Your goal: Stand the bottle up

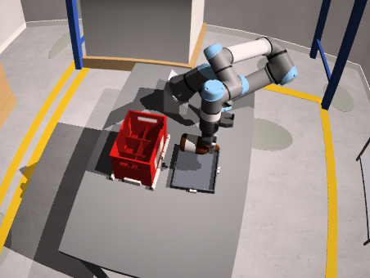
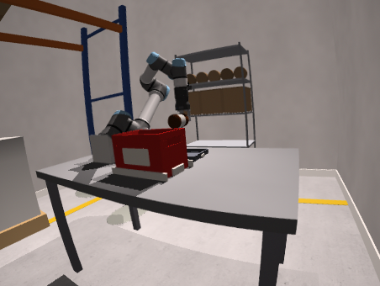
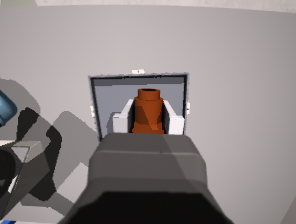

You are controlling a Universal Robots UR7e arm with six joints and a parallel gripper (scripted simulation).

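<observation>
My hand is 10 mm past the bottle, 50 mm to the left of it and 10 mm above it. The rest, counted from my hand: tray (30 mm behind, 50 mm to the right, 190 mm below); red crate (50 mm behind, 320 mm to the right, 120 mm below).
</observation>
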